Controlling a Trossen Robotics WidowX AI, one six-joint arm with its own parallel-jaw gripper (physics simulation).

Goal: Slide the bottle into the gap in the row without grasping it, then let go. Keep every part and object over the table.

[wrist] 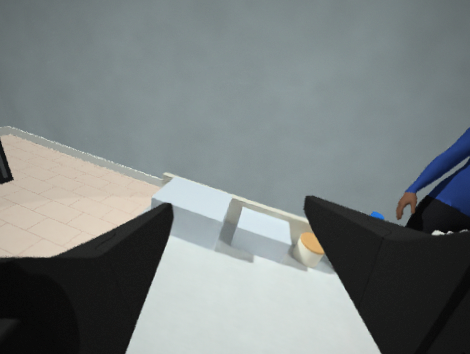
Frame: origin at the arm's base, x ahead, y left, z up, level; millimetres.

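Seen in the pictures: gripper, fingertip midpoint: [239,206].
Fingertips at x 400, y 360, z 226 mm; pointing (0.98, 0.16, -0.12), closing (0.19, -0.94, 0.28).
Pixels of each thing's top centre, then the offset from my fingertips to it. "*": a spot on its surface instead. Level surfaces: height alone.
- row with a large pale box, surface spot: [192,200] * dx +309, dy +108, dz -241 mm
- smaller pale box at its top centre: [264,224] dx +342, dy -112, dz -271 mm
- cream jar with an orange lid, top centre: [314,241] dx +346, dy -274, dz -283 mm
- small blue piece at a spot on its surface: [377,216] * dx +338, dy -381, dz -136 mm
- pale table at its surface level: dz -351 mm
My gripper [239,206] is open and empty, its two black fingers spread wide at the left and right. Beyond the fingertips stands a row with a large pale box [192,200], a smaller pale box [263,230] and a cream jar with an orange lid [311,245]. A narrow gap shows between the two boxes. The jar stands close to the right of the smaller box, partly behind the right finger. A small blue piece [377,216] shows above the right finger; I cannot tell whether it belongs to the bottle. The right finger hides the row beyond the jar.
A cream rail [270,207] runs behind the row along the far edge of the pale table [240,305]. White bits [442,232] show at the right above the finger. A person in blue [452,185] stands beyond the table at the right. Tiled floor [65,200] lies at the left.
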